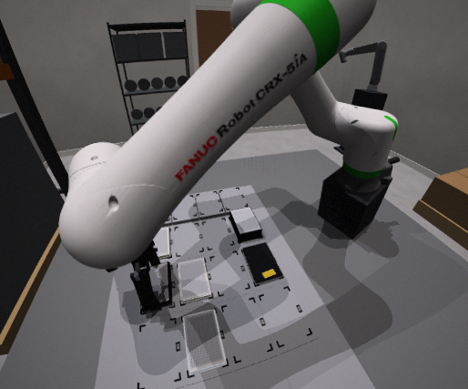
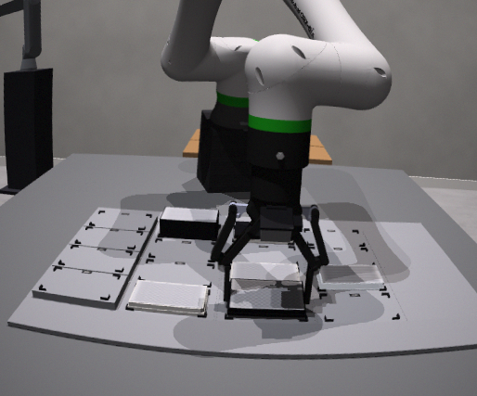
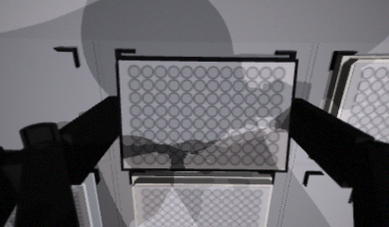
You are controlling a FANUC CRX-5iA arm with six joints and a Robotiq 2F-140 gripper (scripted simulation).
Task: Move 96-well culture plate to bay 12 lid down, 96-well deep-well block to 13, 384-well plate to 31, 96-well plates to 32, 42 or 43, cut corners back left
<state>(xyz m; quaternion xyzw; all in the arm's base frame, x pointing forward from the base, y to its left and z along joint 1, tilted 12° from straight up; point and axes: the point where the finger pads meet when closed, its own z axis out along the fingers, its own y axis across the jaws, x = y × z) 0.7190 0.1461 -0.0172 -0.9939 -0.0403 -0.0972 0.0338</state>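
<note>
My gripper is now 1 cm above the black-rimmed 96-well plate. Round my hand: 384-well plate (15 cm to the left, 12 cm behind, 2 cm below); then deep-well block (30 cm behind, 19 cm to the right, 1 cm below).
</note>
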